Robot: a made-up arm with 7 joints. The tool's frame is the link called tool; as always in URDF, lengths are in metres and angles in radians.
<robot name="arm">
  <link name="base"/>
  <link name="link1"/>
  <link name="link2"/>
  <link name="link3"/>
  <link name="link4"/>
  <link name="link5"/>
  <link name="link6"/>
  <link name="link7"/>
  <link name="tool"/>
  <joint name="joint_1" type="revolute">
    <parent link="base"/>
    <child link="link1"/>
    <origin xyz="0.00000 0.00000 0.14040" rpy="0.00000 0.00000 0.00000"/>
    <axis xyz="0 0 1"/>
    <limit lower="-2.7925" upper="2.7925"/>
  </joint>
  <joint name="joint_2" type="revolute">
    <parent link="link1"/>
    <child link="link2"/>
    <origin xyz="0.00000 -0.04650 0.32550" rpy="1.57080 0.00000 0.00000"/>
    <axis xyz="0 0 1"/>
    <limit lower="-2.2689" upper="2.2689"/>
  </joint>
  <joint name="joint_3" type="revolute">
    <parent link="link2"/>
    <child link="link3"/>
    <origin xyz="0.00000 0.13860 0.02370" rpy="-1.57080 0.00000 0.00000"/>
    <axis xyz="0 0 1"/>
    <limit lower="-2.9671" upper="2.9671"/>
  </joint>
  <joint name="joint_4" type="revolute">
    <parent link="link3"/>
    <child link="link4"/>
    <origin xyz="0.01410 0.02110 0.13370" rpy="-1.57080 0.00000 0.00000"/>
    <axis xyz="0 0 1"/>
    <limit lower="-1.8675" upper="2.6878"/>
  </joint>
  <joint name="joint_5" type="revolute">
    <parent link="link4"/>
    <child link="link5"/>
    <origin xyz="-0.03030 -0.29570 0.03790" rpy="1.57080 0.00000 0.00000"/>
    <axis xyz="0 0 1"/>
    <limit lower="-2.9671" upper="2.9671"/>
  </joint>
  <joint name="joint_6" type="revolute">
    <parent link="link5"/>
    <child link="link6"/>
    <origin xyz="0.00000 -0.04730 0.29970" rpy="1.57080 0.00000 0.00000"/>
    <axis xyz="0 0 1"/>
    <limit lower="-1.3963" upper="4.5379"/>
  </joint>
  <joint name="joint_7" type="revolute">
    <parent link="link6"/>
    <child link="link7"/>
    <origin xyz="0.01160 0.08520 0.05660" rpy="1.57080 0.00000 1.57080"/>
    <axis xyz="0 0 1"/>
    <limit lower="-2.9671" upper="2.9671"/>
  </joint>
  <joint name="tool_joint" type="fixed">
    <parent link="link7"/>
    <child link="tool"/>
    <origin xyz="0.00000 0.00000 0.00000" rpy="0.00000 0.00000 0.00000"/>
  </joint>
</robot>
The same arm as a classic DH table. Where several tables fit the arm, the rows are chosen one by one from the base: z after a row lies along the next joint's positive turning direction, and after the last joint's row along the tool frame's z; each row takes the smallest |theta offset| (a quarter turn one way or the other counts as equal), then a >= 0, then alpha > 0; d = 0 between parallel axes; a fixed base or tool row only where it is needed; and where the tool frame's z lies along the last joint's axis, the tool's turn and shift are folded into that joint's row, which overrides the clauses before.
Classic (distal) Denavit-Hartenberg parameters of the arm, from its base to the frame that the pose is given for. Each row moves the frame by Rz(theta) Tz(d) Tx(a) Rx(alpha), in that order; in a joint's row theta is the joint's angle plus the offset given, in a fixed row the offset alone. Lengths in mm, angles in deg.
joint_1: a 0  alpha 90  d 465.9  theta_offset 0
joint_2: a 0  alpha -90  d 70.2  theta_offset 0
joint_3: a 14.1  alpha -90  d 272.3  theta_offset 0
joint_4: a -30.3  alpha 90  d 59  theta_offset 0
joint_5: a 0  alpha 90  d 595.4  theta_offset 0
joint_6: a 85.2  alpha 90  d 103.9  theta_offset 90
joint_7: a 0  alpha 0  d 11.6  theta_offset 0
Joint limits (deg, base to tool): -160..160 -130..130 -170..170 -107..154 -170..170 -80..260 -170..170

